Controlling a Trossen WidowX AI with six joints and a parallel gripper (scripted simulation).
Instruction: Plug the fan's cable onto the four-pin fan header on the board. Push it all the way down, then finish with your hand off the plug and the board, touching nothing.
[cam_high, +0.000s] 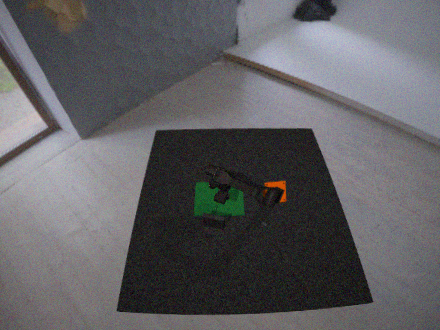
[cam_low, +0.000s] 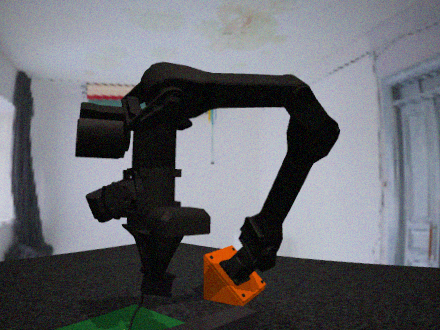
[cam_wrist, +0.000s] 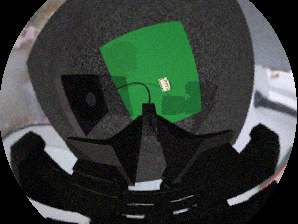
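The pale four-pin header lies 10 mm ahead of my gripper tip, 60 mm to the right of it and 120 mm below it. Also, from my gripper tip: dark fan plug (10 mm behind, 10 mm below); black fan (70 mm ahead, 120 mm to the left, 60 mm below); green board (30 mm ahead, 50 mm to the right, 140 mm below).
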